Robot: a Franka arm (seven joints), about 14 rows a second.
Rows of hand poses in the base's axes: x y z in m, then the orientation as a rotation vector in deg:
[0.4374 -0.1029 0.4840 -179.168 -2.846 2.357]
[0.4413 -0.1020 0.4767 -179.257 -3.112 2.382]
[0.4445 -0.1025 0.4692 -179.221 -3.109 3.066]
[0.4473 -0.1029 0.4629 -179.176 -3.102 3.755]
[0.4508 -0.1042 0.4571 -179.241 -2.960 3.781]
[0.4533 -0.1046 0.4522 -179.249 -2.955 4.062]
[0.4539 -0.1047 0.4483 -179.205 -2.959 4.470]
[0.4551 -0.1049 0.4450 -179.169 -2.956 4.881]
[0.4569 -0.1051 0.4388 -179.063 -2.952 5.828]
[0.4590 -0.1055 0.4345 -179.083 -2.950 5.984]
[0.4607 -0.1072 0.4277 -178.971 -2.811 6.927]
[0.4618 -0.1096 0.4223 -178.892 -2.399 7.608]
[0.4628 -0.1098 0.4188 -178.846 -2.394 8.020]
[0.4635 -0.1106 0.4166 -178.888 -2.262 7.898]
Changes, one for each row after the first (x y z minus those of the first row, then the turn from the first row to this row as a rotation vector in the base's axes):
[0.0039 0.0009 -0.0073 -0.092 0.013 0.170]
[0.0071 0.0004 -0.0148 -0.073 0.450 0.172]
[0.0099 0.0000 -0.0211 -0.048 0.892 0.170]
[0.0134 -0.0013 -0.0269 -0.113 0.907 0.080]
[0.0159 -0.0017 -0.0318 -0.129 1.086 0.078]
[0.0165 -0.0018 -0.0357 -0.099 1.348 0.082]
[0.0177 -0.0020 -0.0390 -0.078 1.612 0.082]
[0.0195 -0.0022 -0.0452 -0.010 2.220 0.084]
[0.0216 -0.0026 -0.0495 -0.037 2.319 0.083]
[0.0233 -0.0043 -0.0563 0.033 2.926 -0.001]
[0.0244 -0.0067 -0.0617 0.080 3.366 -0.262]
[0.0254 -0.0069 -0.0652 0.104 3.631 -0.263]
[0.0261 -0.0077 -0.0674 0.069 3.552 -0.348]

